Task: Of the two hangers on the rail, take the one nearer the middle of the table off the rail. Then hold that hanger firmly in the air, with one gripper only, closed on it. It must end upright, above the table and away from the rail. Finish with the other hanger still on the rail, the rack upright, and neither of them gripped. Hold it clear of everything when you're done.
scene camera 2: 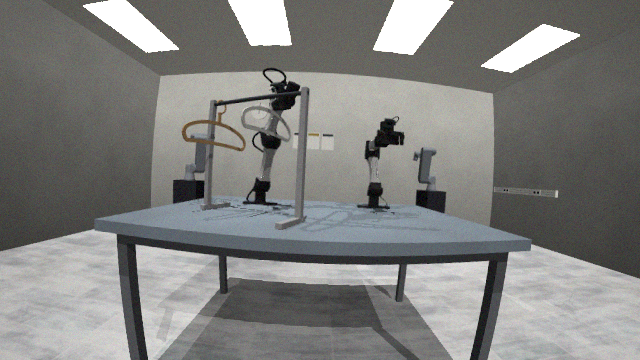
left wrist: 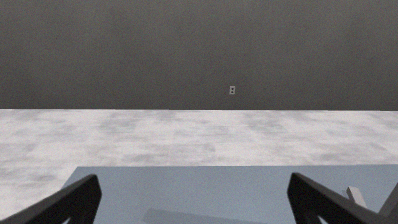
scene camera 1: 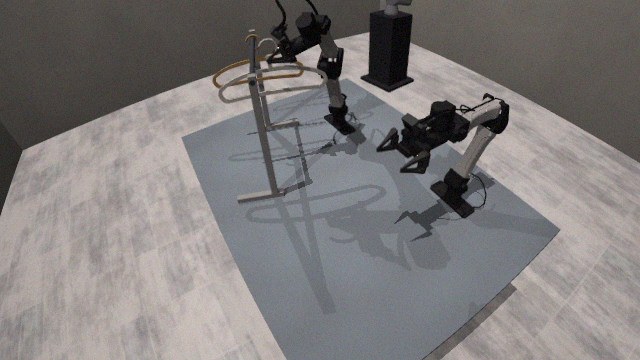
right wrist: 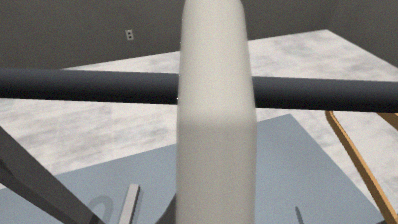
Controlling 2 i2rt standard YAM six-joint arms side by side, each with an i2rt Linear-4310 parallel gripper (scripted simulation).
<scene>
In view: the left gripper [scene camera 1: 388, 160], the right gripper [scene camera 1: 266, 61], a white hanger [right wrist: 216, 128] and a rack [scene camera 2: 304, 93].
The rack shows as well in scene camera 1 [scene camera 1: 251, 77] and in the right wrist view [right wrist: 36, 84]. The left gripper shows as well in the left wrist view [left wrist: 194, 183]. The left wrist view does not show the white hanger: it is out of frame.
</scene>
